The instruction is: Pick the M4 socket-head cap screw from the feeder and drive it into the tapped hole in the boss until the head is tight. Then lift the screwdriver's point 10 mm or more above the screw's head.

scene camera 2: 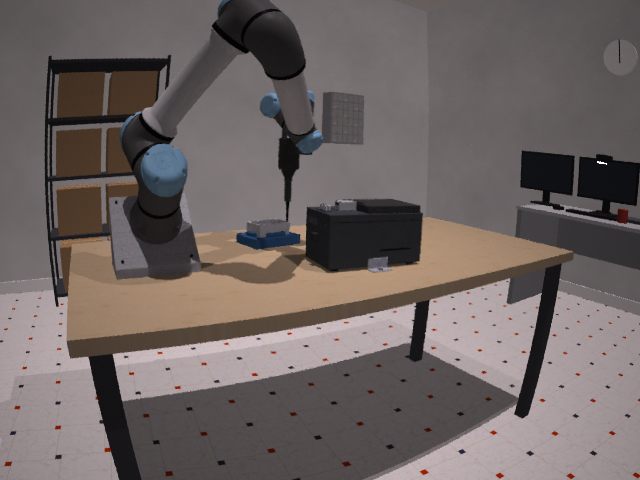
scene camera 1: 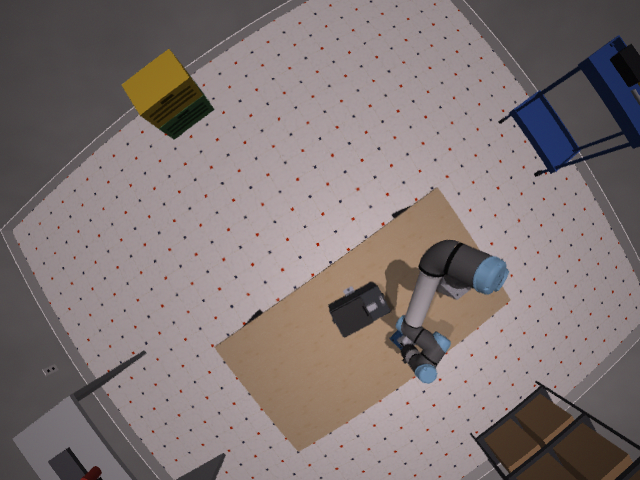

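Observation:
The black screw feeder stands on the table. A light grey part sits in a blue tray beside the feeder; the boss and its tapped hole cannot be made out. My screwdriver points straight down in the scene camera 2 view, its thin tip at the right end of the grey part. Whether the tip touches the part, or is behind it, I cannot tell. In the scene camera 1 view the wrist largely covers the tool. The screw is too small to see, at the tip or elsewhere.
The wooden table carries the arm's grey base mount at one end. A small light bracket is at the feeder's side. A shelf rack, a blue cart and a yellow and green crate stack stand off the table.

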